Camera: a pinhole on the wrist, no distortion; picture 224 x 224 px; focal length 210.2 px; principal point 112.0 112.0 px. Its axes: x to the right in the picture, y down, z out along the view. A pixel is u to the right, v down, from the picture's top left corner.
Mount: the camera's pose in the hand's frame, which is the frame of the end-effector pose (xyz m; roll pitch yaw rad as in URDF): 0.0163 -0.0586 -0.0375 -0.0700 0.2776 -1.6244
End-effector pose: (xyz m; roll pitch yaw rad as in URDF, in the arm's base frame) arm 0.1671 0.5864 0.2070 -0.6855 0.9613 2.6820
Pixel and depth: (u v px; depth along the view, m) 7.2 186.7 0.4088
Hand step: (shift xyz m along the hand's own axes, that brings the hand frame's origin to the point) 0.1942 0.0190 0.4008
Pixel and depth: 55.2 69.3 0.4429
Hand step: -0.0428 -0.0631 0.4263
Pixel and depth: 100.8 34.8 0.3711
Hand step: -0.0981 -0.1376 0.3331
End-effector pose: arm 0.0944 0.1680 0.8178 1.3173 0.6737 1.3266
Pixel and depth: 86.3 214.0 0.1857
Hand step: 0.1176 -0.0913 0.1408
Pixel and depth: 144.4 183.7 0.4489
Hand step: 0.1902 -0.2545 0.3639
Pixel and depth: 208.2 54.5 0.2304
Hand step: -0.0393 -0.2215 0.1589
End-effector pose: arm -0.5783 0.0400 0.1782 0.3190 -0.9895 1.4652
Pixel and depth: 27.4 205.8 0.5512
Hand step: 0.3034 -0.0065 0.5356
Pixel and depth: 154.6 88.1 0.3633
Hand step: -0.0086 -0.2284 0.2936
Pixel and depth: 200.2 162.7 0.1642
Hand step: 0.0613 -0.1716 0.0985
